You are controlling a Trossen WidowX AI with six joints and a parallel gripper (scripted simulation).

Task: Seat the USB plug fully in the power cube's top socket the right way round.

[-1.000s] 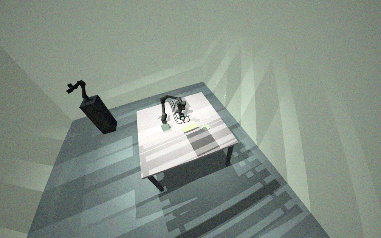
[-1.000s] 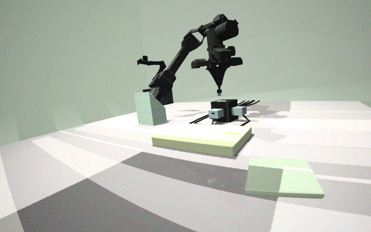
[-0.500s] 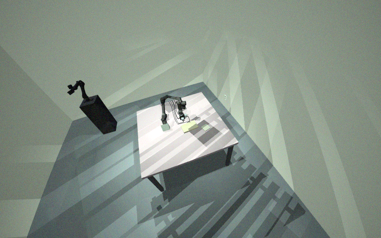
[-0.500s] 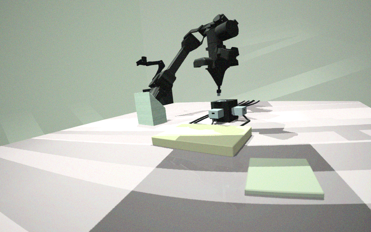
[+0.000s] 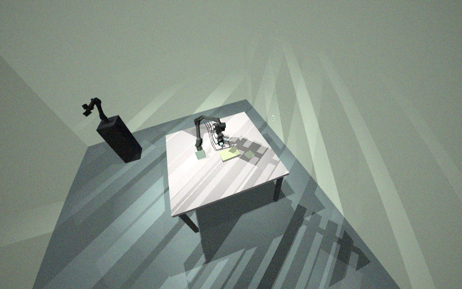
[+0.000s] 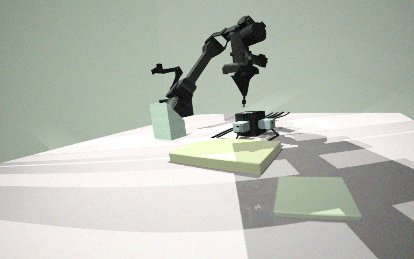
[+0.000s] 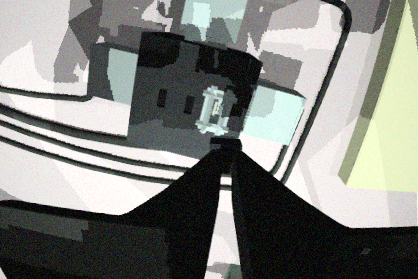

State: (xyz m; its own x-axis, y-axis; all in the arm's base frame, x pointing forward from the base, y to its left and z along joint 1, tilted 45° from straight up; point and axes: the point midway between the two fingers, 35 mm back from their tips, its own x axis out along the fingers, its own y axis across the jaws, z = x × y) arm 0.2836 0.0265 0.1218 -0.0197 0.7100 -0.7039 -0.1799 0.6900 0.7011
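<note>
Right now the USB plug is 2 cm below my gripper tip. From my gripper tip the other things lie so: yellow-green slab (6 cm ahead, 21 cm to the right, 12 cm below); thin green slab (29 cm ahead, 31 cm to the right, 13 cm below); metal-rimmed socket (1 cm to the left, 7 cm below).
</note>
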